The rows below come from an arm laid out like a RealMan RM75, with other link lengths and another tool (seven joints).
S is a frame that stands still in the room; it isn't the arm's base.
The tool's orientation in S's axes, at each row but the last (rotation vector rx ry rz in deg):
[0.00 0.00 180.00]
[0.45 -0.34 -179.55]
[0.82 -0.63 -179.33]
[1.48 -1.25 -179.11]
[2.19 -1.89 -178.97]
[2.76 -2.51 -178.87]
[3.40 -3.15 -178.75]
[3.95 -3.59 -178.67]
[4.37 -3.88 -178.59]
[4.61 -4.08 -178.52]
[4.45 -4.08 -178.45]
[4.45 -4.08 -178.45]
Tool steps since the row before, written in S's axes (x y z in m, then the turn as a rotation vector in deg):
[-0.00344 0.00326 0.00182 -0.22 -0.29 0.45]
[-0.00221 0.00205 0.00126 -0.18 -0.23 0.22]
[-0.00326 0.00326 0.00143 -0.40 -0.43 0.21]
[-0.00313 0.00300 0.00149 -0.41 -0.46 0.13]
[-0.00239 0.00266 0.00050 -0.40 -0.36 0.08]
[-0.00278 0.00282 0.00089 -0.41 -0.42 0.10]
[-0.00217 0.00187 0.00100 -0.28 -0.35 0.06]
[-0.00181 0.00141 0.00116 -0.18 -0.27 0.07]
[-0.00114 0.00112 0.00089 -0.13 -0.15 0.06]
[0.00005 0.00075 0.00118 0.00 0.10 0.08]
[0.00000 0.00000 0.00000 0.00 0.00 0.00]
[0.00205 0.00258 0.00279 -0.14 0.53 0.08]
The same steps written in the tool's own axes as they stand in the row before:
[0.00344 -0.00326 0.00182 0.22 0.29 0.45]
[0.00219 -0.00206 0.00128 0.18 0.23 0.22]
[0.00321 -0.00329 0.00148 0.40 0.43 0.21]
[0.00306 -0.00303 0.00158 0.41 0.46 0.13]
[0.00233 -0.00269 0.00061 0.40 0.35 0.08]
[0.00270 -0.00284 0.00105 0.41 0.41 0.10]
[0.00209 -0.00188 0.00115 0.28 0.35 0.06]
[0.00173 -0.00140 0.00129 0.18 0.27 0.07]
[0.00107 -0.00110 0.00099 0.13 0.15 0.06]
[-0.00013 -0.00069 0.00121 -0.01 -0.10 0.08]
[0.00000 0.00000 0.00000 0.00 0.00 0.00]
[-0.00225 -0.00240 0.00280 0.12 -0.53 0.11]

